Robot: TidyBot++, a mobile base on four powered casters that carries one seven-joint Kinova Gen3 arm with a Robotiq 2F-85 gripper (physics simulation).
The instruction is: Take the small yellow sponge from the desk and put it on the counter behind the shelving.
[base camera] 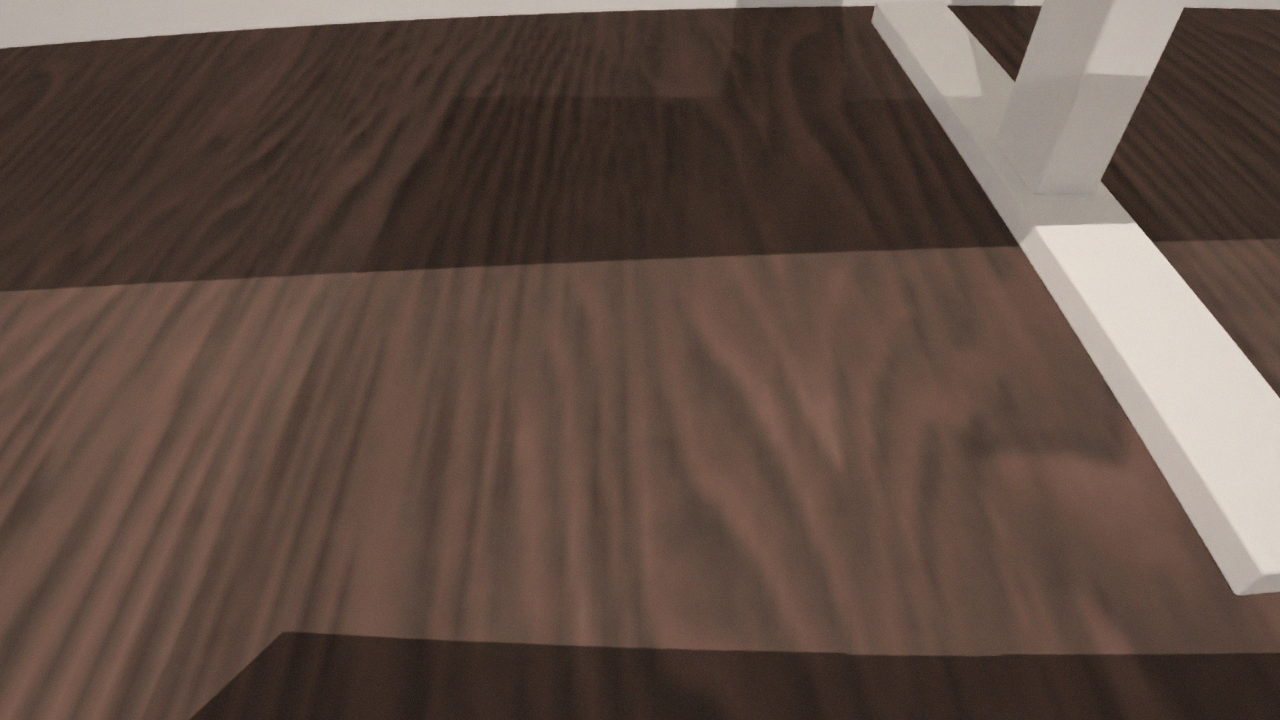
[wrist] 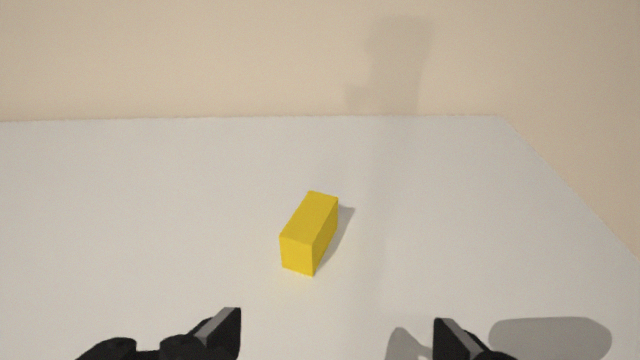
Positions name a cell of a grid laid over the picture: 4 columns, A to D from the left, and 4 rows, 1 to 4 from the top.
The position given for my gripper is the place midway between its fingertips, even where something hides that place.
Note:
I see my gripper (wrist: C4), a small yellow sponge (wrist: B3) and a white desk (base camera: D1).
The white desk shows as well in the wrist view (wrist: A3). The base camera view does not show the small yellow sponge: it is out of frame.

